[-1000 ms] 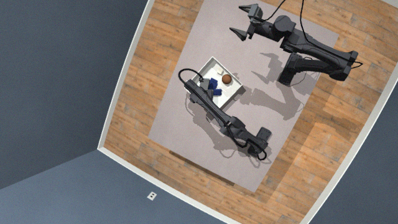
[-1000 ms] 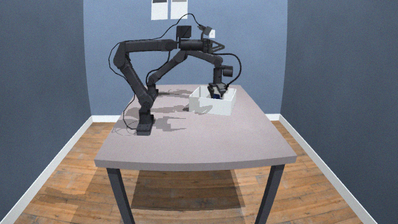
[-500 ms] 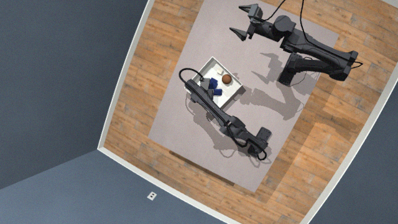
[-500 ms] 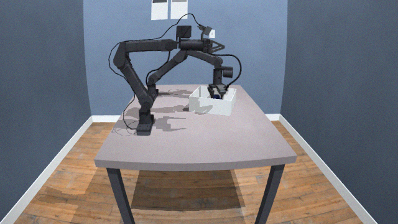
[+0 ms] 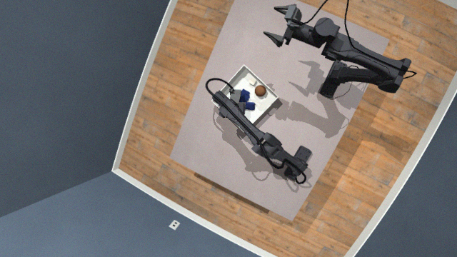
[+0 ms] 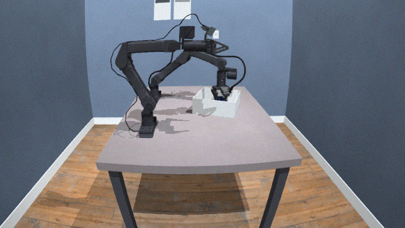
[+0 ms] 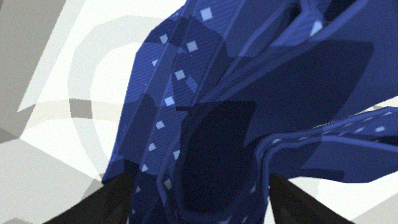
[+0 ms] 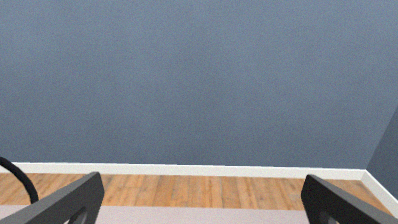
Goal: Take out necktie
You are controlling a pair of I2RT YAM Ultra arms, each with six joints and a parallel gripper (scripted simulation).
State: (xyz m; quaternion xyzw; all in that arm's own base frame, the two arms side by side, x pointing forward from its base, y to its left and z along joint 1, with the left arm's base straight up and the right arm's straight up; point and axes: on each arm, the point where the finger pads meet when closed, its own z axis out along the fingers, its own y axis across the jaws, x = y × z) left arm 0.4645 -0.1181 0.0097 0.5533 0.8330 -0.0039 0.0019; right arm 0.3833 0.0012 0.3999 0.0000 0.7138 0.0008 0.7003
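Note:
The white basket lies 6 cm to the right of my left hand, 3 cm behind it and 1 cm below it. Round my left hand: brown ball 14 cm to the right, 9 cm behind; small cream block 17 cm to the right, 3 cm behind, 2 cm below.

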